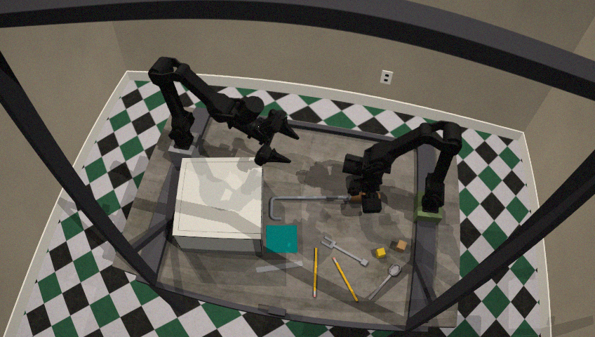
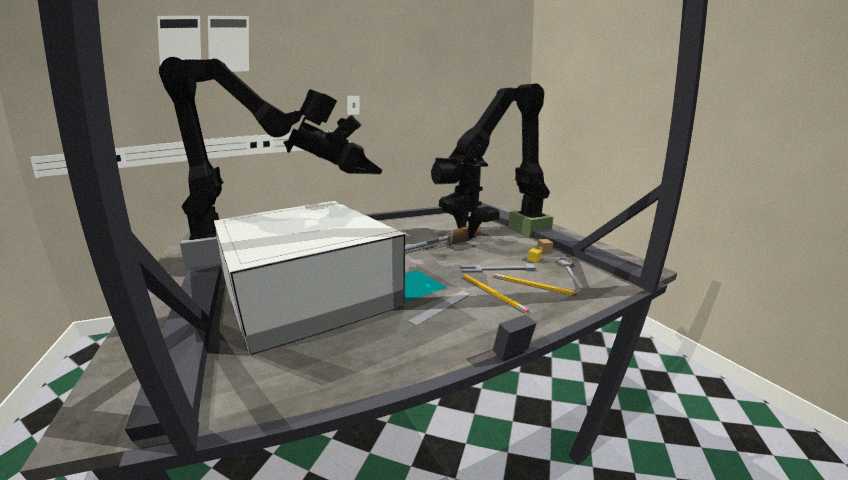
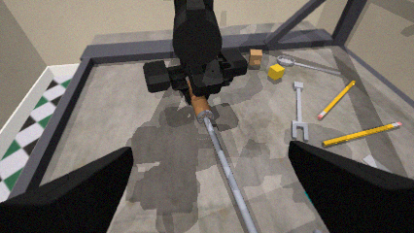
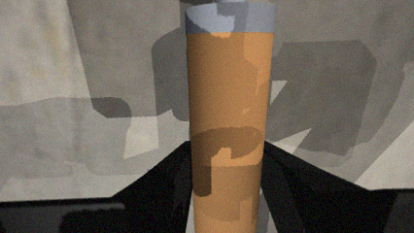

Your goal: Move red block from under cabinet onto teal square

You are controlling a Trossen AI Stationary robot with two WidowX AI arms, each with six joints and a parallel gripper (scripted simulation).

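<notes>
The teal square is 220 mm behind my right hand, 240 mm to the left of it and 40 mm below it. Also, from my right hand: tan cube 160 mm behind, 160 mm to the right, 20 mm below; then yellow cube 200 mm behind, 90 mm to the right, 30 mm below; then forked wrench 210 mm behind, 30 mm to the left, 30 mm below.
</notes>
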